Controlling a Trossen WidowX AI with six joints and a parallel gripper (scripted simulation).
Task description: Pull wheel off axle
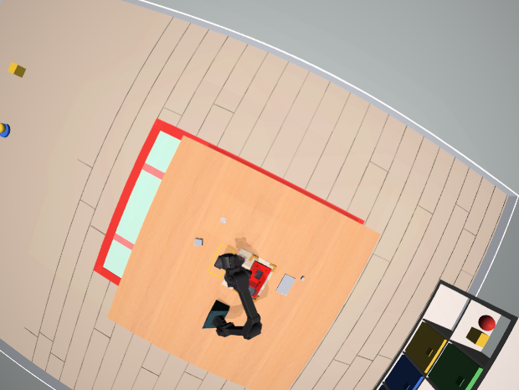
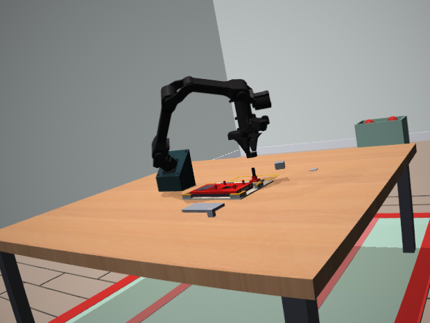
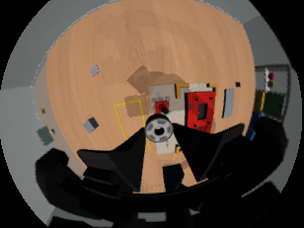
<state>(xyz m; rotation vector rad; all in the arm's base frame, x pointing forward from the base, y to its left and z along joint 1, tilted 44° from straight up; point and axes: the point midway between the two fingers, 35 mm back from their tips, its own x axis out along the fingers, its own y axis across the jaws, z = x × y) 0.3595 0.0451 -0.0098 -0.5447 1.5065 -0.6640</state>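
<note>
Right now the upright axle is 10 mm ahead of my gripper tip, 20 mm to the right of it and 70 mm below it. Also, from my gripper tip: wheel right at my gripper tip; then grey block 240 mm to the left, 90 mm below; then thin grey chip 170 mm ahead, 160 mm to the left, 110 mm below.
</note>
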